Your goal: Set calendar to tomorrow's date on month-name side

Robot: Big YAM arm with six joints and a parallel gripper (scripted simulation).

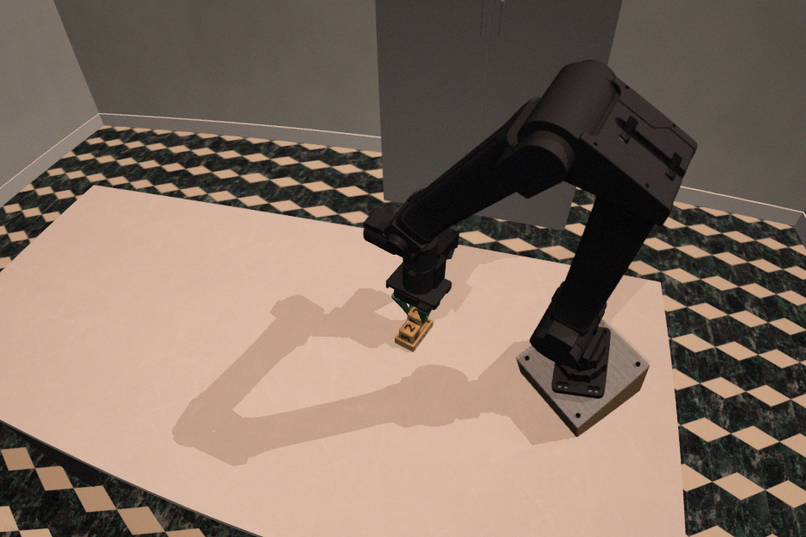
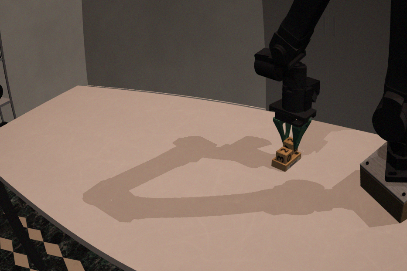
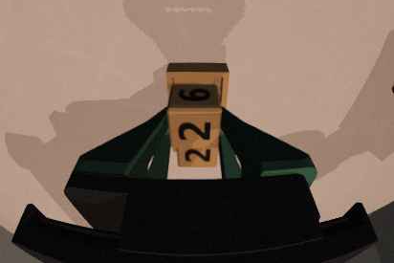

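Right now my hand is 20 mm to the right of the tray and 30 mm above it.
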